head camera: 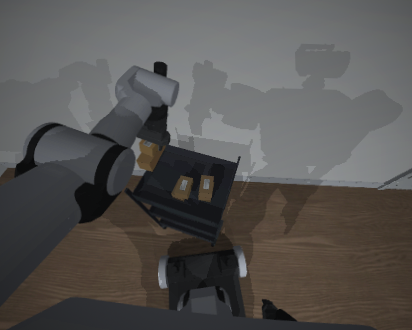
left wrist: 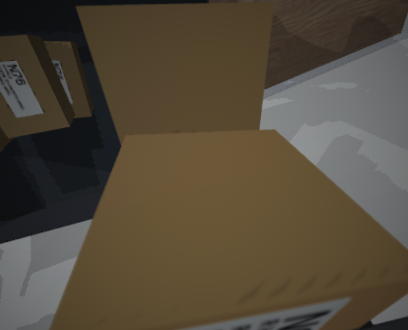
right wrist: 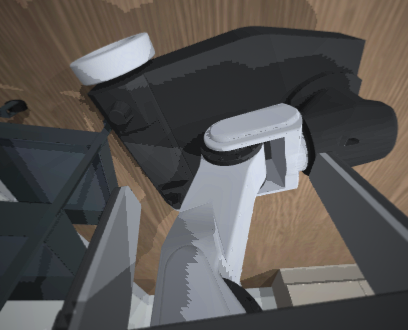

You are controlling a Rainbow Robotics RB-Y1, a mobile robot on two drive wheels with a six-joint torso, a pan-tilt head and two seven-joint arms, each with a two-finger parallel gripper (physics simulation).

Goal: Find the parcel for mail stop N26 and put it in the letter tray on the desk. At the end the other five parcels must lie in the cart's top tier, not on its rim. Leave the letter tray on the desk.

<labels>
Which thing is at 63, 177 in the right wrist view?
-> A dark cart.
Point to a dark cart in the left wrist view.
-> At 60, 175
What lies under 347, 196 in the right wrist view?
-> The right gripper.
</labels>
